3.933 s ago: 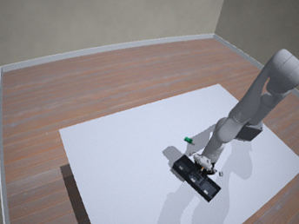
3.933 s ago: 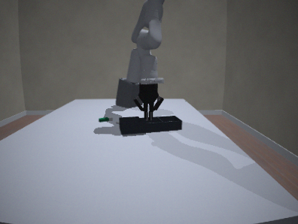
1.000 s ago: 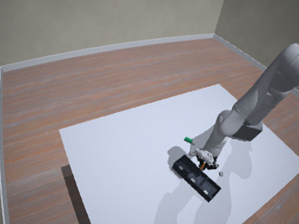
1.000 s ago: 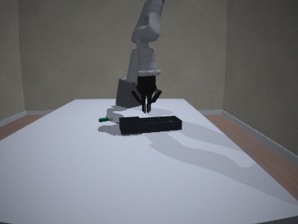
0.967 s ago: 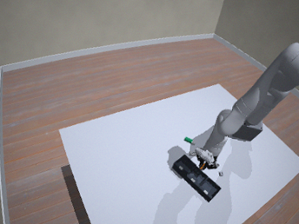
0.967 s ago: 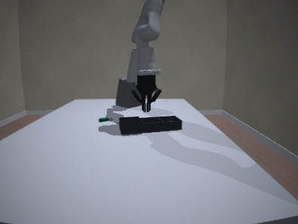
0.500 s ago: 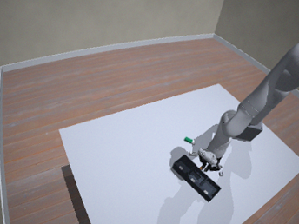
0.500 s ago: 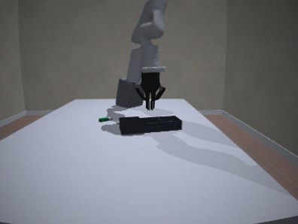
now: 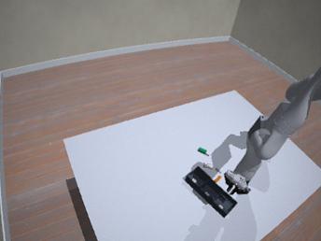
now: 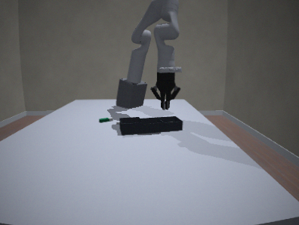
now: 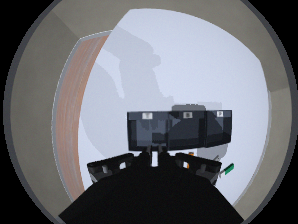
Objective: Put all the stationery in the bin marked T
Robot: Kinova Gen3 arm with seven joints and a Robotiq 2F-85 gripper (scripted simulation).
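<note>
Now: hand 11 cm past the tiny pale thing, 2 cm to the left of it and 9 cm above it. The rest, counted from my hand: small orange thing (4 cm behind, 10 cm to the right, 9 cm below); then long black bin (4 cm ahead, 6 cm to the right, 7 cm below); then thin grey stick (8 cm behind, 15 cm to the right, 9 cm below).
</note>
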